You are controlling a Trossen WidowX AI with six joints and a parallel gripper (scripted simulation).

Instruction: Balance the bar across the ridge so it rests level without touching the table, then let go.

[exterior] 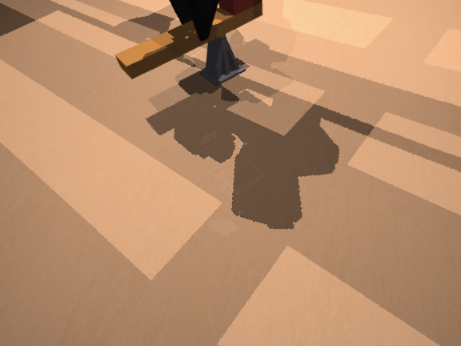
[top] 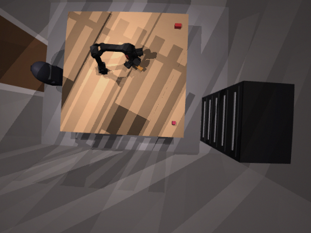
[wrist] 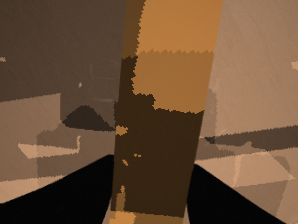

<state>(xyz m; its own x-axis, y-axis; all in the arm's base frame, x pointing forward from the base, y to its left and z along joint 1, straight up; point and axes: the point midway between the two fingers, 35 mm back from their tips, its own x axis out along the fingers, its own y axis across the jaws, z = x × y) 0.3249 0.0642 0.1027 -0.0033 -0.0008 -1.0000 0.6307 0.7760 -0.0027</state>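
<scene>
My gripper tip is 4 cm above the dark blue-grey ridge, 2 cm to the right of it and 2 cm past it.
</scene>
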